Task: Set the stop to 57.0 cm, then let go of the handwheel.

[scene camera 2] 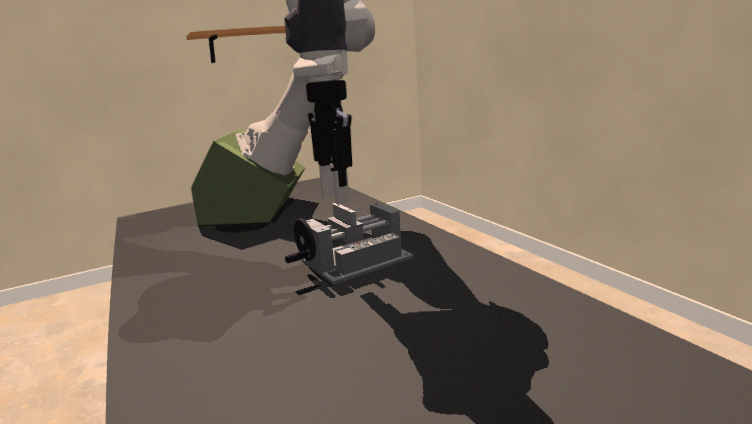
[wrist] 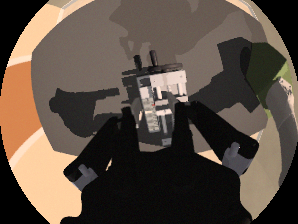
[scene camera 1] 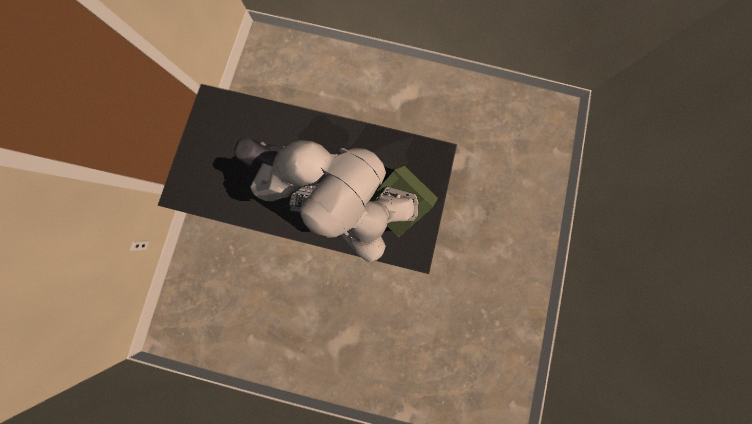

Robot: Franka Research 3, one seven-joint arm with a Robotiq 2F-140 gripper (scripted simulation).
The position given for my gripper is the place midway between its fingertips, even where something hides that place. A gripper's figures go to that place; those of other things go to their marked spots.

Scene:
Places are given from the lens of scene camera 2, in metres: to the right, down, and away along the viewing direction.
my gripper [scene camera 2: 335, 199]: -0.08, -0.02, 0.90
handwheel [scene camera 2: 304, 237]: -0.14, 0.05, 0.91

